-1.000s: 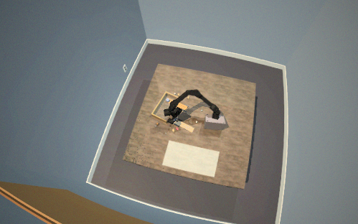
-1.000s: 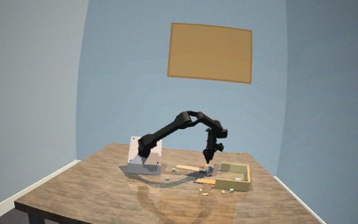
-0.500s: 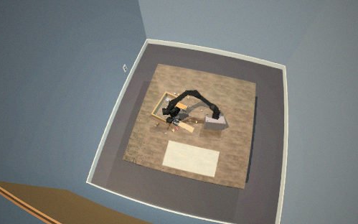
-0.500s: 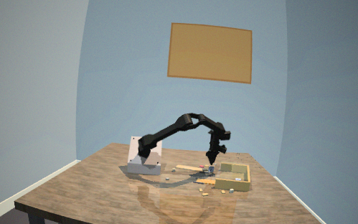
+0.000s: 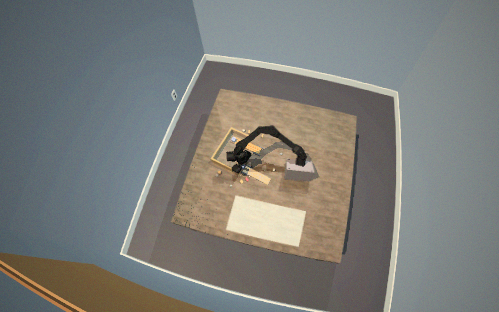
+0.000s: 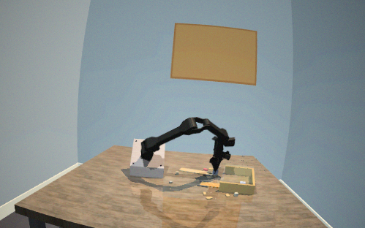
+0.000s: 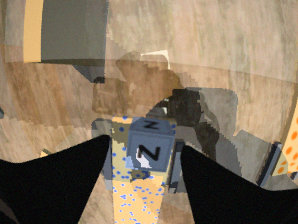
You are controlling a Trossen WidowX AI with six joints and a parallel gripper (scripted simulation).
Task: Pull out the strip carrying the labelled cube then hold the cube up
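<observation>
My gripper tip is 8 cm to the right of the pink block, 7 cm past it and 3 cm above it.
</observation>
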